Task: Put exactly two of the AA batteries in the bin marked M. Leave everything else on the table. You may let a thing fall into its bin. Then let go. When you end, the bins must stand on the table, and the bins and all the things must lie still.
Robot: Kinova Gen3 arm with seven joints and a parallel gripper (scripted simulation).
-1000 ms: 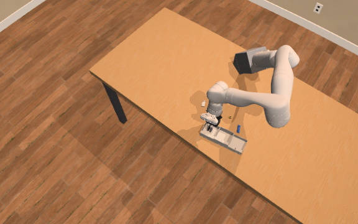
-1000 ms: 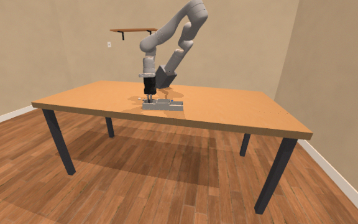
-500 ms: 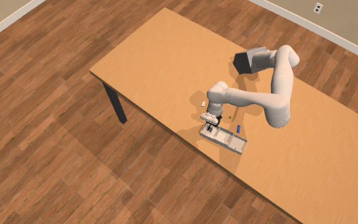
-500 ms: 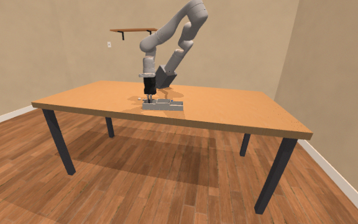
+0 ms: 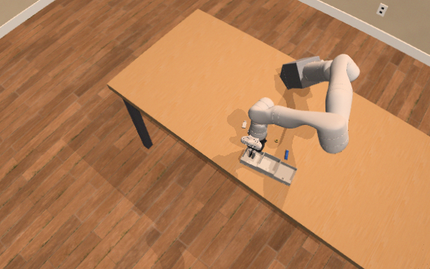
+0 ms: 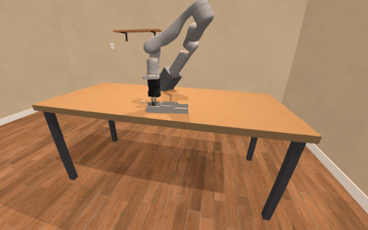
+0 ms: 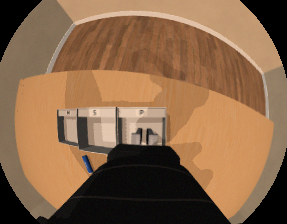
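Now: hand 9 cm to the right of the grey three-compartment bin tray, 1 cm past it and 1 cm above it. Also, from my hand: black battery (11 cm behind, 3 cm to the right, 3 cm below); then grey thing (10 cm to the right, 10 cm behind, 3 cm below); then orange battery (7 cm behind, 3 cm to the right, 3 cm below).
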